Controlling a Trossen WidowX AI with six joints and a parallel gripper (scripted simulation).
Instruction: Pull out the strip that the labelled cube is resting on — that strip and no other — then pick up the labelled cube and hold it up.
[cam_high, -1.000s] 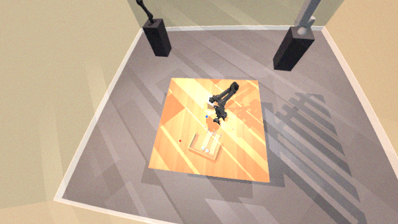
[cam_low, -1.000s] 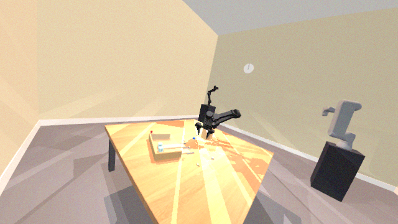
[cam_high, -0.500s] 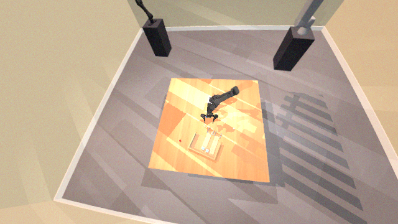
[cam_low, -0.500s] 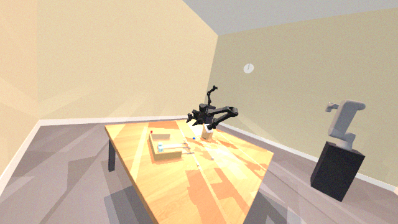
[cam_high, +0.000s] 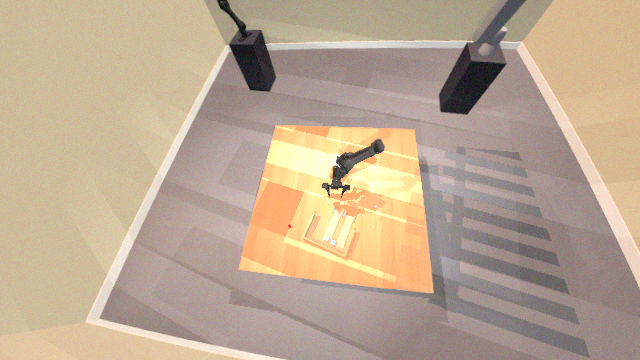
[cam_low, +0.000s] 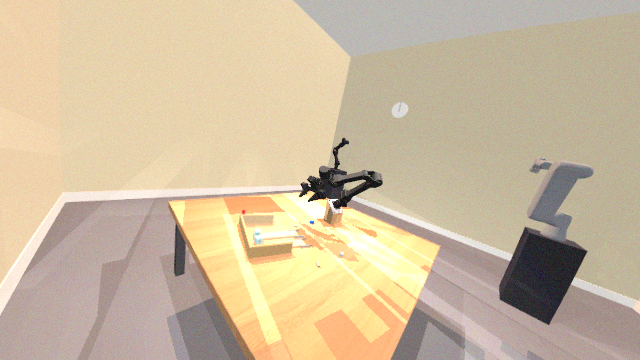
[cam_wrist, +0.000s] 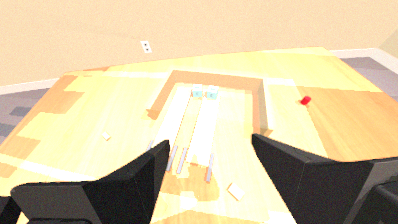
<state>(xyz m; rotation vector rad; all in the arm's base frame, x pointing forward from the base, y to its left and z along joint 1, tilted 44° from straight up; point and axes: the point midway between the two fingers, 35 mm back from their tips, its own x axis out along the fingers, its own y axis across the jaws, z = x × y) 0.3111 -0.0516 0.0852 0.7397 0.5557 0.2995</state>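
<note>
The tiny blue piece is 160 mm behind my gripper tip, 50 mm to the right of it and 190 mm below it. The rest, counted from my gripper tip: pale speckled band (160 mm ahead, 100 mm to the left, 200 mm below); then red marker (200 mm ahead, 310 mm to the right, 190 mm below).
</note>
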